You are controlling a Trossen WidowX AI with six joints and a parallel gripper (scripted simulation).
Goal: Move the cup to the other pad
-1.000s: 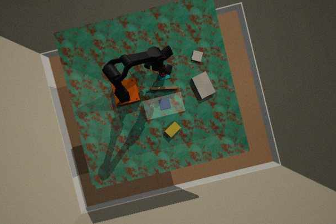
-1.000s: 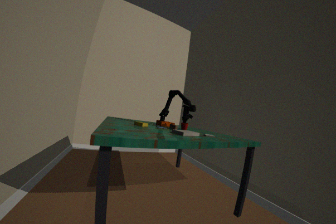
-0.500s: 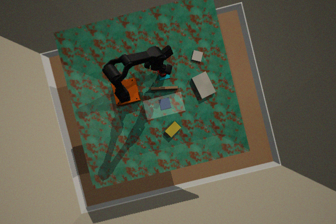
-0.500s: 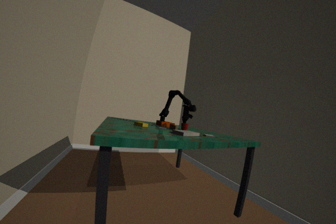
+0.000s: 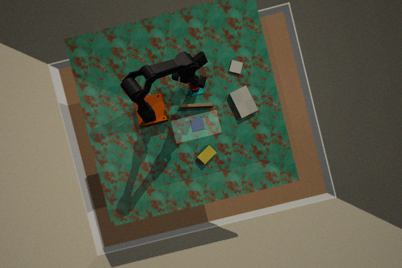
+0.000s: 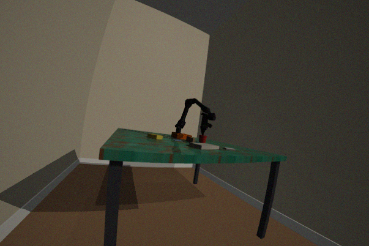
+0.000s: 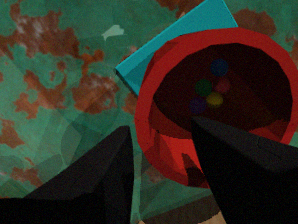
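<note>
Right now the cup is 2 cm ahead of my gripper tip, 1 cm to the right of it and 3 cm below it. From my gripper tip the other things lie so: blue-grey pad: 3 cm behind, 25 cm to the right, 8 cm below; then cyan pad: 3 cm ahead, 2 cm to the right, 8 cm below; then thin wooden bar: 13 cm to the right, 6 cm below.
</note>
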